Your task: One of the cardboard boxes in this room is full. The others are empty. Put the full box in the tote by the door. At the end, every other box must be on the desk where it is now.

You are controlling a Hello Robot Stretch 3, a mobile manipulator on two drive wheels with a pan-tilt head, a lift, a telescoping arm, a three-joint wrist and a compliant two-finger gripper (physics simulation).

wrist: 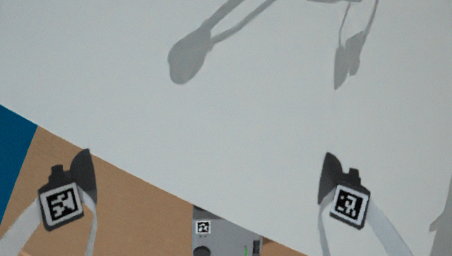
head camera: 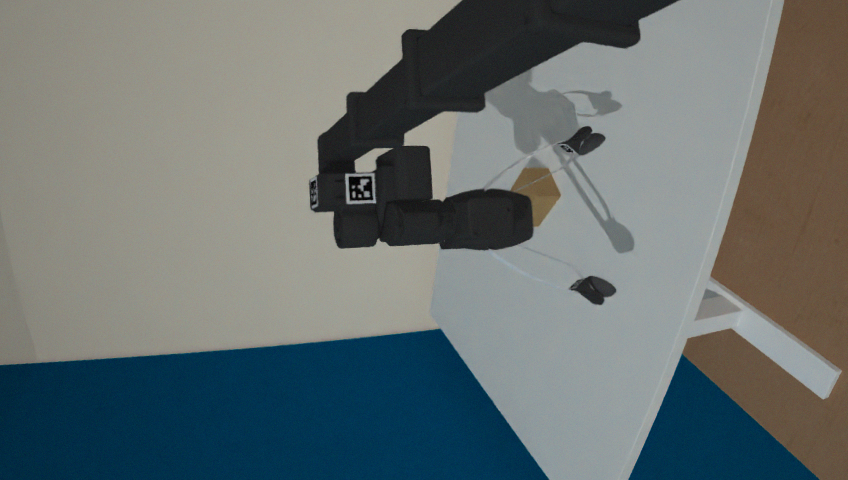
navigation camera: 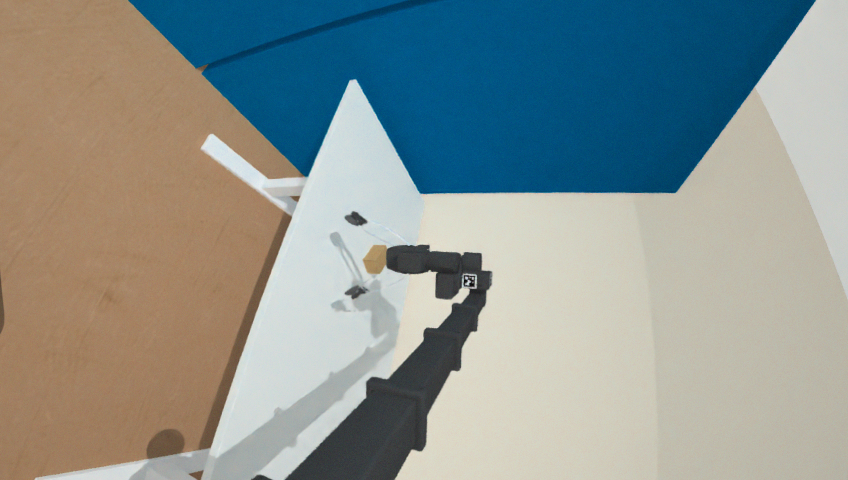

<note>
In view: my gripper (head camera: 607, 214) and a white desk (head camera: 580, 384).
My gripper also shows in the wrist view (wrist: 210, 170) and in the navigation camera view (navigation camera: 346, 255). The white desk is seen too in the wrist view (wrist: 233, 113) and in the navigation camera view (navigation camera: 311, 349).
</note>
